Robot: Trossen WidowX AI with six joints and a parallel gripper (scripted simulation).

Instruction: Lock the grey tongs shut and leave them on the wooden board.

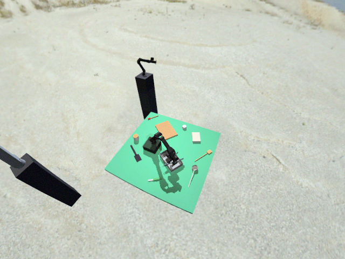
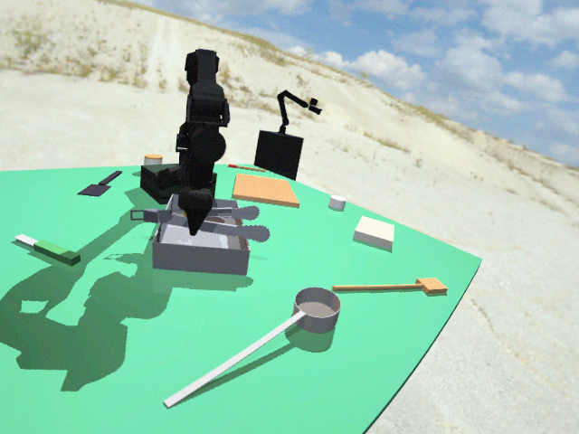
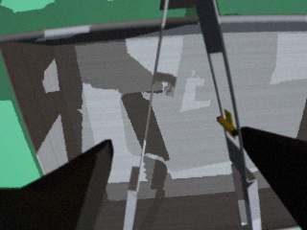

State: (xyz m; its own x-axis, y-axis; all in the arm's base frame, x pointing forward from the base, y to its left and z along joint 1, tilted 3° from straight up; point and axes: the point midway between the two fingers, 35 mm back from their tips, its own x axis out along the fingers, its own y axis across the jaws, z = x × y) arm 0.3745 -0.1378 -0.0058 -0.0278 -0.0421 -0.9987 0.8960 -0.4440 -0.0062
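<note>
The yellow mark lies 3 cm behind my gripper tip and 2 cm above it. The rest, counted from my gripper tip: green-handled knife: 31 cm to the right, 8 cm behind, 4 cm below; then grey roasting tin: 4 cm to the left, 4 cm behind, 2 cm below; then black spatula: 54 cm behind, 12 cm to the right, 5 cm below.
</note>
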